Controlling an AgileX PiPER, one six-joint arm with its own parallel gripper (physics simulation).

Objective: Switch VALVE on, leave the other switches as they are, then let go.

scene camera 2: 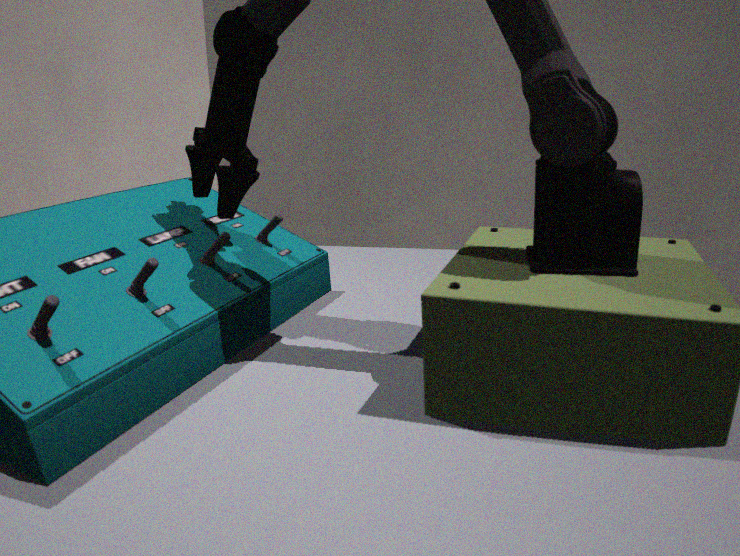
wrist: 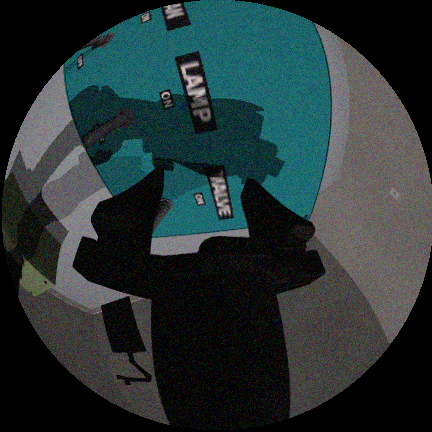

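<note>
The teal switch panel (scene camera 2: 77, 230) (wrist: 280, 90) has a row of dark levers. The VALVE lever (scene camera 2: 270, 230) (wrist: 163, 207) leans toward its OFF side, like the others; in the wrist view a finger hides most of it. The VALVE nameplate (wrist: 221, 195) shows between the fingers. The LAMP lever (scene camera 2: 216, 246) (wrist: 107, 129), FAN lever (scene camera 2: 143, 278) and leftmost lever (scene camera 2: 44, 319) lean to OFF. My gripper (scene camera 2: 212, 205) (wrist: 204, 180) is open and empty, above the panel near the LAMP and VALVE nameplates, apart from the VALVE lever.
The green base box (scene camera 2: 568, 370) (wrist: 35, 280) carries the arm, to the right of the panel in the scene view. The LAMP lever stands close to the gripper, within the arm's shadow. A wall rises behind the panel.
</note>
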